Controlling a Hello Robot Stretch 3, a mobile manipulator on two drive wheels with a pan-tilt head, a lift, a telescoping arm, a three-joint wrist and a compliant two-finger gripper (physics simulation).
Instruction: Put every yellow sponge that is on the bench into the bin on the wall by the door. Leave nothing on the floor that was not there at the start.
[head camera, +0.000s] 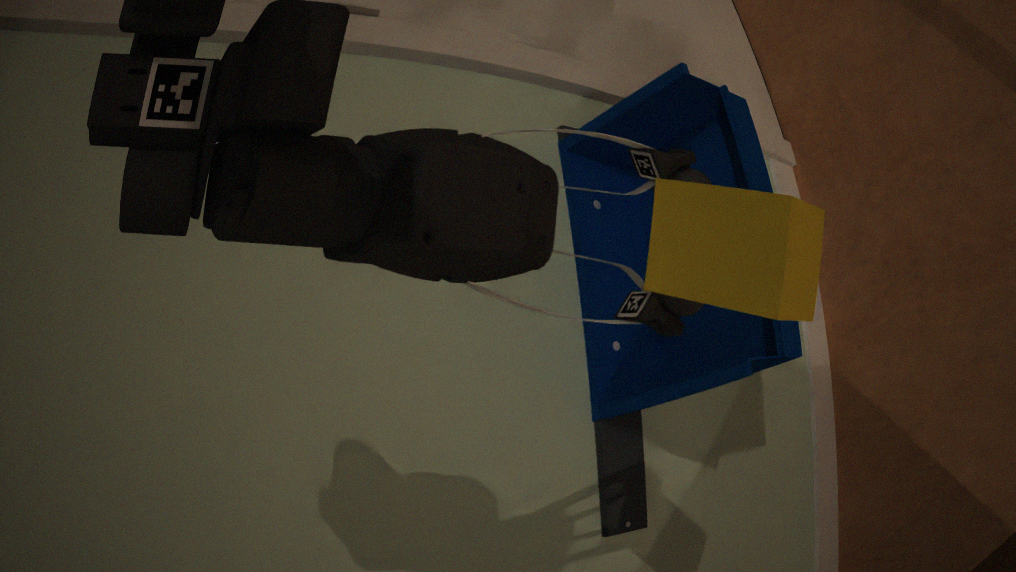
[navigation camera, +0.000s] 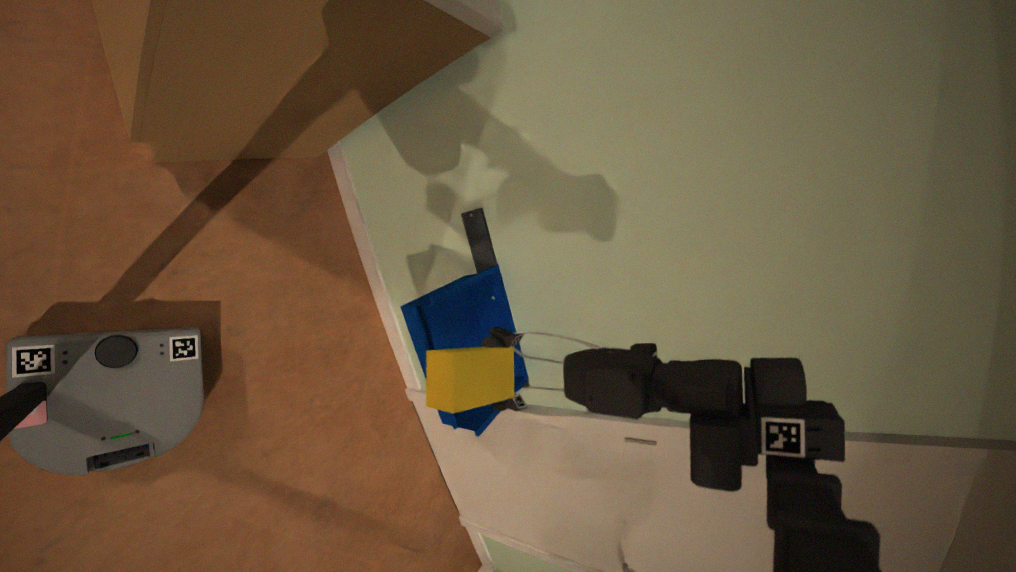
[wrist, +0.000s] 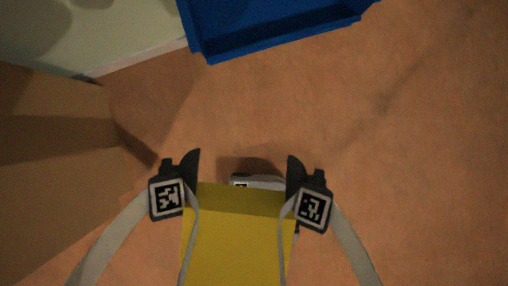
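Seen in the pictures: gripper, fingertip midpoint: (wrist: 244, 170); robot's base at its link origin: (navigation camera: 117, 349).
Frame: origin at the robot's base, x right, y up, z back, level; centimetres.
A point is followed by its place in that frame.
Observation:
A yellow sponge (head camera: 718, 245) {y 101.3, x 29.6, z 1.8 cm} (navigation camera: 469, 380) {y 101.1, x 27.2, z 1.6 cm} (wrist: 237, 245) {y 101.5, x 32.8, z 2.1 cm} is held between the two fingertips of my gripper (head camera: 671, 238) {y 96.3, x 36.1, z 2.3 cm} (navigation camera: 504, 370) {y 96.3, x 36.1, z 2.3 cm} (wrist: 244, 170) {y 96.3, x 36.1, z 2.3 cm}. The gripper is shut on it. The blue bin (head camera: 682, 394) {y 67.6, x 63.7, z -12.9 cm} (navigation camera: 455, 305) {y 55.2, x 73.7, z -7.4 cm} (wrist: 275, 47) {y 54.8, x 59.0, z 7.8 cm} is on the pale green wall. In the head and navigation views the sponge covers part of the bin, including part of its front rim. In the wrist view the bin is at the top, apart from the sponge, with brown floor showing between them. The bench does not show.
A dark strip (head camera: 622, 472) {y 64.1, x 76.2, z -26.1 cm} (navigation camera: 478, 238) {y 64.0, x 75.9, z -27.0 cm} sticks out beside the bin along the wall. A pale door (navigation camera: 554, 468) {y 69.8, x 104.2, z 54.1 cm} adjoins it on the other side. A brown boxy piece (navigation camera: 234, 92) {y 44.2, x 16.5, z -56.2 cm} (wrist: 60, 135) {y 36.8, x 33.6, z -61.8 cm} stands by the wall. My grey base (navigation camera: 113, 405) {y 16.0, x -0.9, z 11.7 cm} is on the brown floor.

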